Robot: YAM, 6 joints.
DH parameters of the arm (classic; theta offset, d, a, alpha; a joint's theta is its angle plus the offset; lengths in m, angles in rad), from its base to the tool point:
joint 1: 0 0.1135 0.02 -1.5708
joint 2: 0 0 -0.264 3.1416
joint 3: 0.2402 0 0.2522 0
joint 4: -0.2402 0 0.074 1.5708
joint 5: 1.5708 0 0 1.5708
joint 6: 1.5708 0.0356 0 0
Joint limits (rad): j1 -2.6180..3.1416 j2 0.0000..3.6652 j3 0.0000..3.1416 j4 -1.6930..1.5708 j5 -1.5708..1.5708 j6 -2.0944..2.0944
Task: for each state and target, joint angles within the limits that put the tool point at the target. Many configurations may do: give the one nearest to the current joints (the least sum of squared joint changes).
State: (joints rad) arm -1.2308 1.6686 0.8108 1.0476 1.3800 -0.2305
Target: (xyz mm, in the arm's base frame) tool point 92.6 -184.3 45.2
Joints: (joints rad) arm -0.9351 1.9802 0.2610 0.8964 1.3739 -0.2305
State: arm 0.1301 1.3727 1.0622 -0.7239 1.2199 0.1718
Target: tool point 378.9 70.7 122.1
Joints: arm 0.2683 2.0820 1.2747 -0.5114 1.1357 0.1718
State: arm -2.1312 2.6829 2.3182 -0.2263 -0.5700 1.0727
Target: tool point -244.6 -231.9 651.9
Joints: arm -2.4050 2.0847 2.8893 0.1757 -0.2109 1.0727
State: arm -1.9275 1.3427 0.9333 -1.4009 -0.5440 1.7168
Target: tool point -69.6 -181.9 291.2
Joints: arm -2.0305 1.2451 1.1312 -1.3786 -0.5412 1.7168
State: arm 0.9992 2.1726 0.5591 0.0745 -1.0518 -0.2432
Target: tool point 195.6 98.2 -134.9
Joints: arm 0.3382 2.7673 0.8362 0.1679 -0.8933 -0.2432
